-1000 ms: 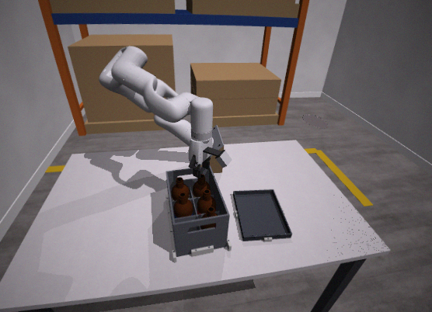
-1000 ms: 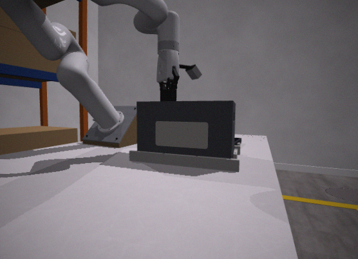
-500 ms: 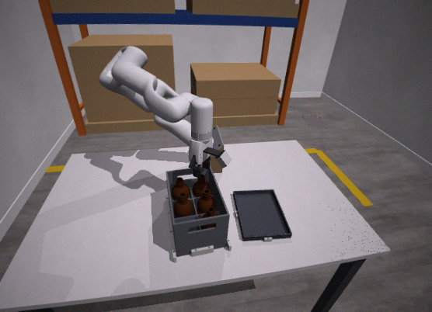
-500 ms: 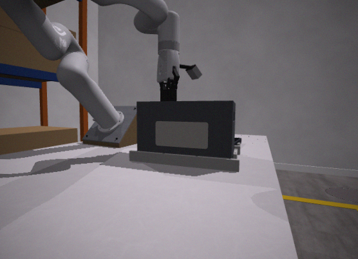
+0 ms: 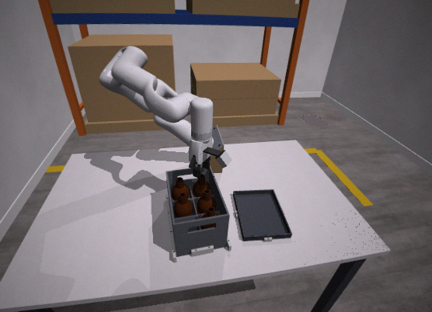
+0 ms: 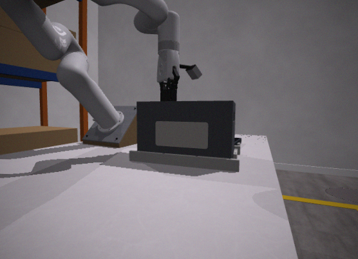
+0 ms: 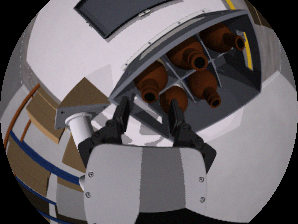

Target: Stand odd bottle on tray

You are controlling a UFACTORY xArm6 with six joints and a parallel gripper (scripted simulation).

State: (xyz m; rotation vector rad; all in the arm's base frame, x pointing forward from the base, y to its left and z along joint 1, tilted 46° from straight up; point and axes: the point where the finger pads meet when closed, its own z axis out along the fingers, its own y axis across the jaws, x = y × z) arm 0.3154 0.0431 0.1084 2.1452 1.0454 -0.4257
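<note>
Right now the glass bottle is 110 mm below my hand. From my hand the other things lie so: dark grey crate (110 mm below, 100 mm ahead, 30 mm to the right); then dark tray (240 mm to the left, 190 mm below, 80 mm ahead).
</note>
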